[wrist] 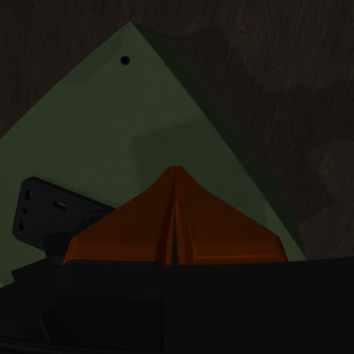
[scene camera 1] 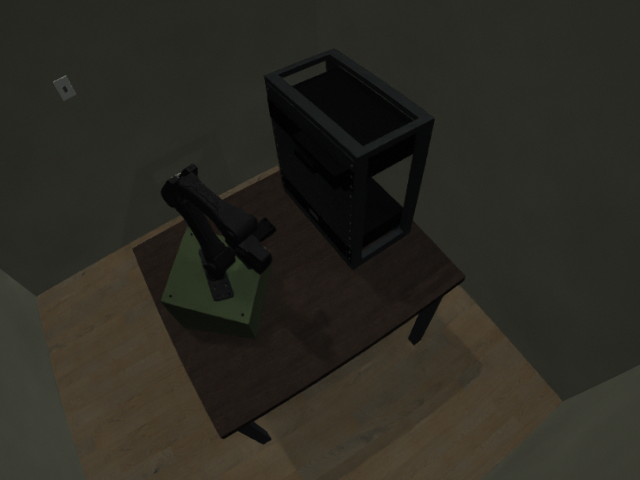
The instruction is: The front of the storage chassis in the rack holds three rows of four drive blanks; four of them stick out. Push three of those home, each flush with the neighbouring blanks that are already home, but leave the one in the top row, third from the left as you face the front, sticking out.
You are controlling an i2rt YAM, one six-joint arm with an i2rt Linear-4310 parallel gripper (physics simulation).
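Seen in the pictures: arm's base, origin of the base link: (scene camera 1: 215, 273).
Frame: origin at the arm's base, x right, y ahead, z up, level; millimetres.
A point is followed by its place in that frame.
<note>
The rack (scene camera 1: 419, 178) {y 744, x 66, z 162 mm} stands on the far right part of the table in the scene view, its front turned toward the arm. Dark units sit in it, and dark shapes (scene camera 1: 310, 159) {y 405, x -58, z 295 mm} jut from its front below the top. The view is too dark and oblique to tell single drive blanks, rows or which stick out. My gripper (wrist: 174, 177) is shut, its orange fingers meeting at the tips with nothing between them. It hangs over the green block, well apart from the rack. In the scene view its fingers are hidden by the arm. The rack does not show in the wrist view.
The green block (scene camera 1: 238, 302) {y 35, x 122, z -31 mm} (wrist: 120, 105) carries the arm's black base plate (scene camera 1: 222, 290) {y 1, x 72, z -3 mm} (wrist: 42, 200) on the left side of the brown table (scene camera 1: 222, 397) {y -150, x 356, z -184 mm}. Walls stand behind the table and rack. A white wall plate (scene camera 1: 61, 84) is at the upper left.
</note>
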